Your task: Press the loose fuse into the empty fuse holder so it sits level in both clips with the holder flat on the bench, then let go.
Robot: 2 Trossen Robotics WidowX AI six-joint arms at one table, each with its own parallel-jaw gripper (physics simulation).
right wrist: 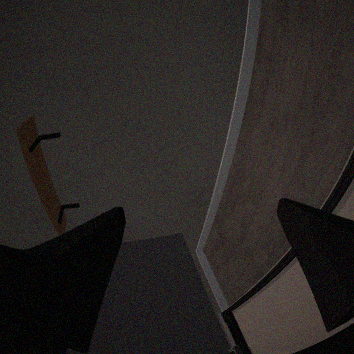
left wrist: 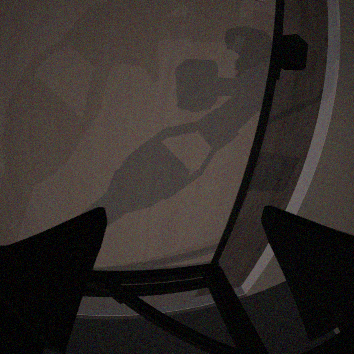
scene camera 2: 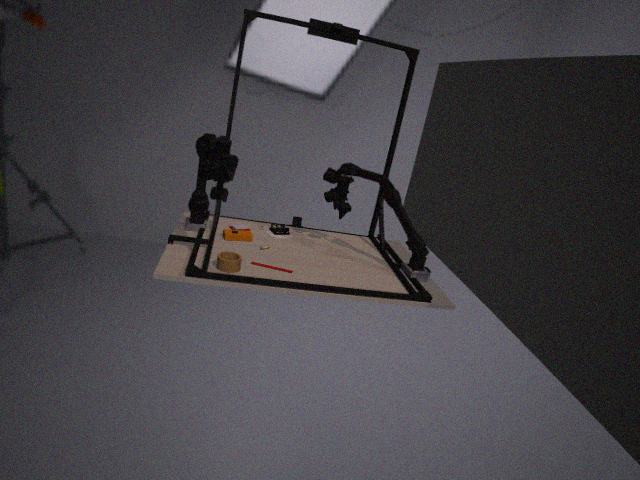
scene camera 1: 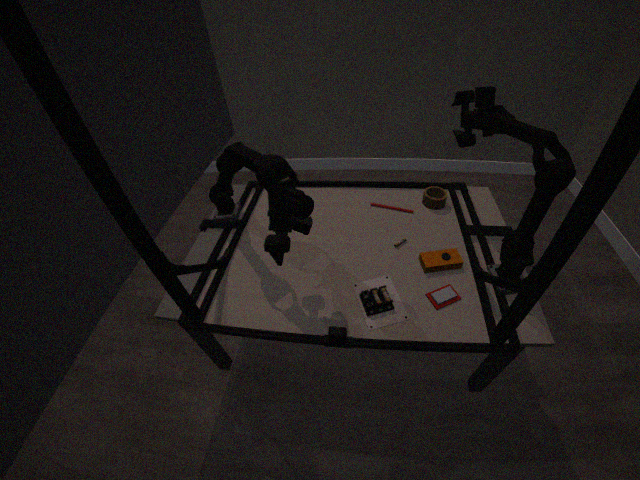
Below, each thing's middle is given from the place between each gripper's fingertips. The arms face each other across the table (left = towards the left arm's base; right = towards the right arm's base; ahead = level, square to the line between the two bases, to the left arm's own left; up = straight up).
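The orange box point(scene camera 1: 441, 260) is 320 mm below my right hand, and it is also 420 mm behind that hand and 50 mm to the right of it. As for my left gripper, I see it 140 mm above the orange box, 250 mm short of the box and 430 mm to the left of it.
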